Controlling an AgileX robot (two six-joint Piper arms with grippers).
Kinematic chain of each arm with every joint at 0, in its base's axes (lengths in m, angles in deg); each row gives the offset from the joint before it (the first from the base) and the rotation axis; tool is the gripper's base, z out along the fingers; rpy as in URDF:
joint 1: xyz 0 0 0.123 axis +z
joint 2: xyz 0 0 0 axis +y
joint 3: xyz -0.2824 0 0.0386 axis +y
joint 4: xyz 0.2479 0 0.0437 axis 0.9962 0 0.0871
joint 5: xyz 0 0 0 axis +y
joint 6: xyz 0.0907 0 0.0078 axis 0.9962 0 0.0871
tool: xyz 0 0 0 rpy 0 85 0
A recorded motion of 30 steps. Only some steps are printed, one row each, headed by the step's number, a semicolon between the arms.
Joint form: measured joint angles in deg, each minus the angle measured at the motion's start. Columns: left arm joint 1, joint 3, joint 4, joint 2, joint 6, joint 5; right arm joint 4, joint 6, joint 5, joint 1, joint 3, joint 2.
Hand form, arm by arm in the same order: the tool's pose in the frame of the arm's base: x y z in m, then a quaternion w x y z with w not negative. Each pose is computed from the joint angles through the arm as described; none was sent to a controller.
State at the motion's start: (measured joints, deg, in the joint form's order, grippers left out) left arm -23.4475 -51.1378 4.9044 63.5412 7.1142 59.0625; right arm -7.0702 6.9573 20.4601 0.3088 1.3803 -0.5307
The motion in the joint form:
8: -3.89 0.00 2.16 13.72 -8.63 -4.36; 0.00 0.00 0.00 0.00 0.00 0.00
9: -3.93 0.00 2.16 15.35 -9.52 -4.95; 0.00 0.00 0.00 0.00 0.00 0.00
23: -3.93 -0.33 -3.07 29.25 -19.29 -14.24; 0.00 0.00 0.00 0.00 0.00 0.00
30: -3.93 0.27 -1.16 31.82 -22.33 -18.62; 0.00 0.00 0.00 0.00 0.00 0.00
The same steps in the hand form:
8: 0.2170 -0.1019 0.2493 0.13279 0.24970 0.95893 0.02190; 0.0531 -0.0036 0.1735 0.60060 0.01306 0.79932 -0.01386
9: 0.2208 -0.1041 0.2426 0.12412 0.24383 0.96158 0.02258; 0.0531 -0.0036 0.1735 0.60060 0.01306 0.79932 -0.01386
23: 0.2507 -0.1275 0.1824 0.07673 0.14222 0.98675 -0.01470; 0.0531 -0.0036 0.1735 0.60060 0.01306 0.79932 -0.01386
30: 0.2576 -0.1291 0.1684 0.09014 0.12825 0.98759 -0.01013; 0.0531 -0.0036 0.1735 0.60060 0.01306 0.79932 -0.01386

